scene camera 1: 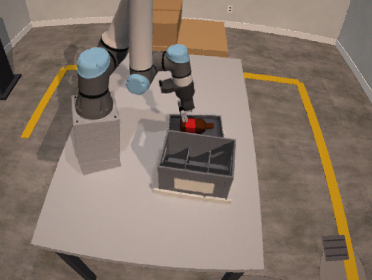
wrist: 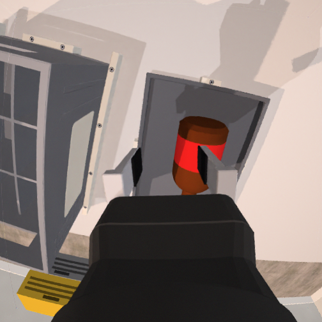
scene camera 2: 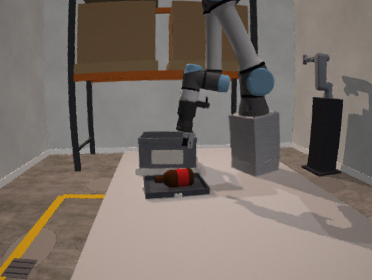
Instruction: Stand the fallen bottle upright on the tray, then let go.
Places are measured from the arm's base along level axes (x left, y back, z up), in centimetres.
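Pixels of known places: gripper, fingertip midpoint: [scene camera 1: 183, 116] [scene camera 2: 186, 146]; arm's base, link origin: [scene camera 1: 94, 106] [scene camera 2: 253, 113].
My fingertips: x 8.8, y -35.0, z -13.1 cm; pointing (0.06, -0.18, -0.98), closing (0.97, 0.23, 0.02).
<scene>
For each thing: its middle in the pictures, then the offset to it from my fingertips. Level surfaces: height alone.
- brown bottle with a red label, body centre: [scene camera 2: 173, 178] [scene camera 1: 196, 126] dx +6.0, dy -6.5, dz -11.6 cm
- shallow dark grey tray, body centre: [scene camera 2: 174, 184] [scene camera 1: 195, 130] dx +5.7, dy -6.3, dz -14.5 cm
- tall grey crate with compartments, body centre: [scene camera 1: 197, 166] [scene camera 2: 168, 151] dx -20.7, dy -5.6, dz -7.0 cm
- table, surface height: dz -15.8 cm
The brown bottle with a red label [scene camera 1: 190, 125] [scene camera 2: 183, 177] [wrist: 189, 155] lies on its side in the shallow dark grey tray [scene camera 1: 174, 121] [scene camera 2: 160, 193] [wrist: 165, 100]. In the scene camera 2 view its neck points left, away from the robot's base. In the wrist view the neck points toward the gripper body, which hides most of it. My gripper [scene camera 1: 184, 116] [scene camera 2: 187, 140] [wrist: 169, 158] is open and empty, above the bottle and tray. In the wrist view the right finger overlaps the bottle's label, and the left finger shows beside the bottle over the tray's left part.
A tall grey crate with compartments [scene camera 1: 167, 177] [scene camera 2: 144, 157] [wrist: 60, 102] stands close beside the tray, its walls higher than the tray's. The robot's grey pedestal [scene camera 1: 97, 145] [scene camera 2: 255, 145] stands on the table [scene camera 1: 125, 220] [scene camera 2: 200, 235], on the other side of the tray from where the neck points.
</scene>
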